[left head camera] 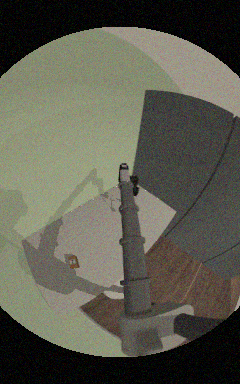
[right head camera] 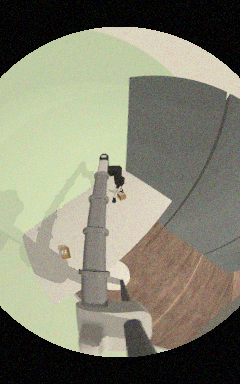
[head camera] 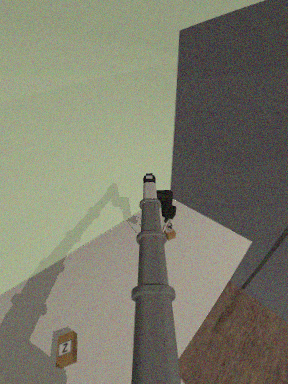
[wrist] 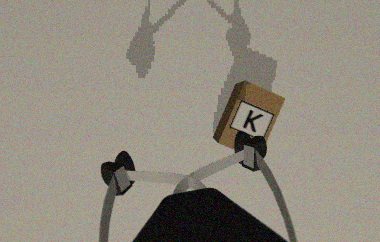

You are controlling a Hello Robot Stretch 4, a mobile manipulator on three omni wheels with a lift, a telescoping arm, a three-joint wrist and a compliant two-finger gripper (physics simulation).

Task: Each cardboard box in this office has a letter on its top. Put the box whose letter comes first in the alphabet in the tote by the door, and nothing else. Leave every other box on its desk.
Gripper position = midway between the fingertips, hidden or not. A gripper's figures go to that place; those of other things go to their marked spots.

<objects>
My gripper (wrist: 184, 154): 0.25 m from the lens. A pale desk (wrist: 87, 87) is 0.37 m from the lens.
</objects>
